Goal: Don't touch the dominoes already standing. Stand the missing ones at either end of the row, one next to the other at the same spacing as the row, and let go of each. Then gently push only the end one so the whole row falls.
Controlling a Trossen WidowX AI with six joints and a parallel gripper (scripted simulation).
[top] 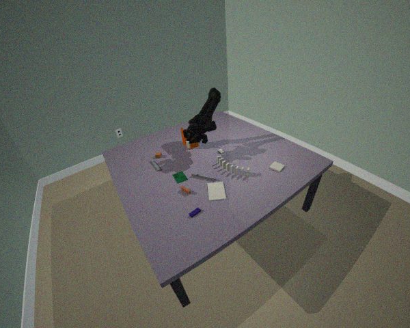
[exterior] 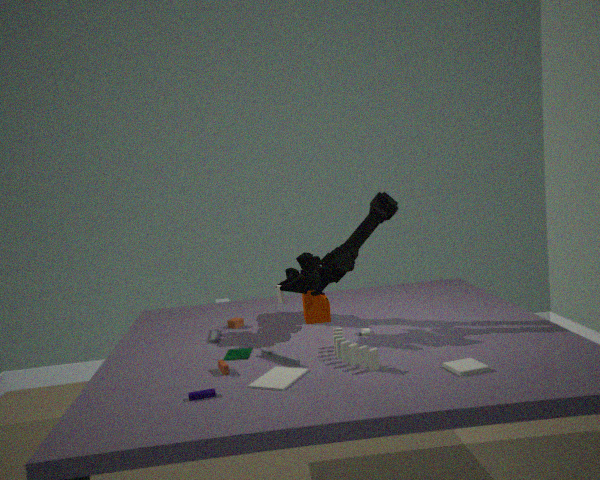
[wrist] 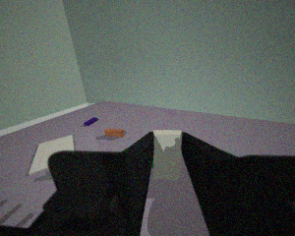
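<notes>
My gripper tip is now 100 mm short of the green tile, 130 mm to the left of it and 160 mm above it. Round my gripper tip: grey rod: 200 mm ahead, 10 mm to the right, 150 mm below; then cream card: 340 mm ahead, 10 mm to the right, 160 mm below; then grey bar: 120 mm behind, 220 mm to the right, 150 mm below.
</notes>
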